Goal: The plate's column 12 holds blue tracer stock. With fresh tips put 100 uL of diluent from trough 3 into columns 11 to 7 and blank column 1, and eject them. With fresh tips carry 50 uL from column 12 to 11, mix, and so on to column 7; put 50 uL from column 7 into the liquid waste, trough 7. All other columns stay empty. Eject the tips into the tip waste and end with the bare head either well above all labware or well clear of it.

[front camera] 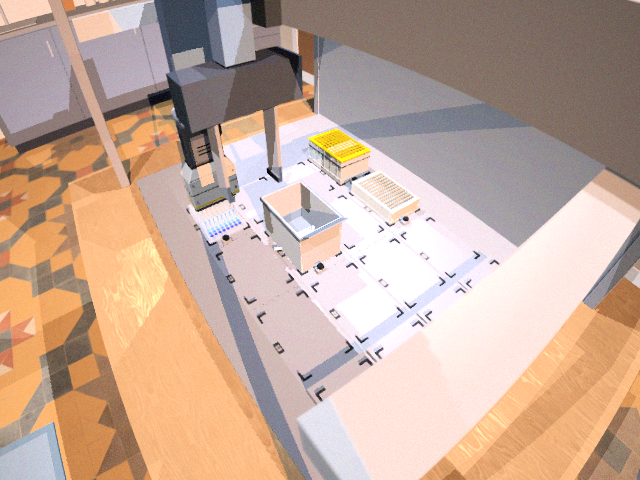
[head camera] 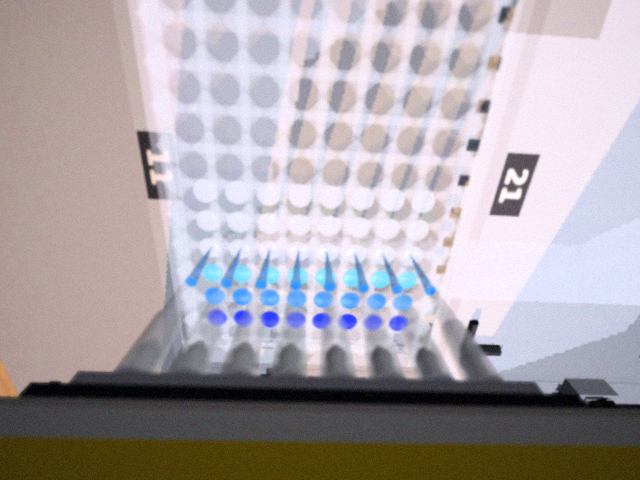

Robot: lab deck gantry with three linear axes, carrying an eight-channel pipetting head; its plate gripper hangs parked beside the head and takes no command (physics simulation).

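Observation:
The plate (front camera: 216, 239) (head camera: 178, 232) lies under the pipetting head (front camera: 209, 180) (head camera: 310, 421). In the head view, column 12 (head camera: 269, 319) is dark blue, column 11 (head camera: 296, 298) mid blue and column 10 (head camera: 379, 279) cyan. Columns 9, 8 (head camera: 328, 225) and 7 (head camera: 330, 196) look whitish; the columns beyond look empty. Eight tips (head camera: 296, 271) on the head hold blue liquid; their ends point at column 9. Their depth in the wells cannot be told. Column 1 does not show clearly. The parked plate gripper's fingers cannot be made out.
A large open bin (front camera: 320, 249) stands right of the plate in the front view. Behind it are a tip rack (front camera: 356, 169) with yellow top and a pale slotted trough rack (front camera: 405, 210). A pale post (front camera: 271, 139) with a dark foot hangs beside the head.

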